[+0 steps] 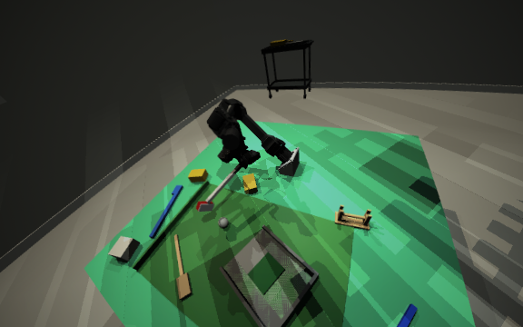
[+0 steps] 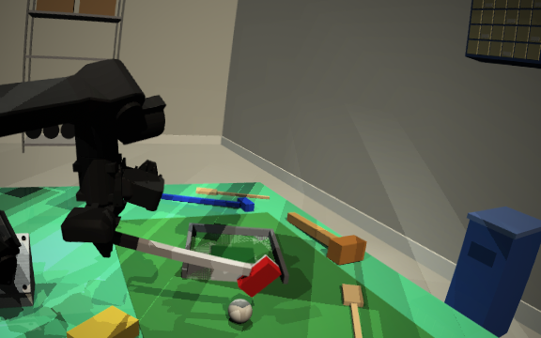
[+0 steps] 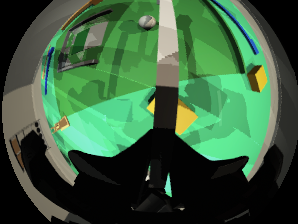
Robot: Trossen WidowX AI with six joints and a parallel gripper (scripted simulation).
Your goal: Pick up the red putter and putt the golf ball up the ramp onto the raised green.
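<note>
My gripper tip is 12 cm short of the red putter and 2 cm to the left of it. Round my gripper tip: white golf ball: 22 cm ahead, 12 cm below, 1 cm to the left.
</note>
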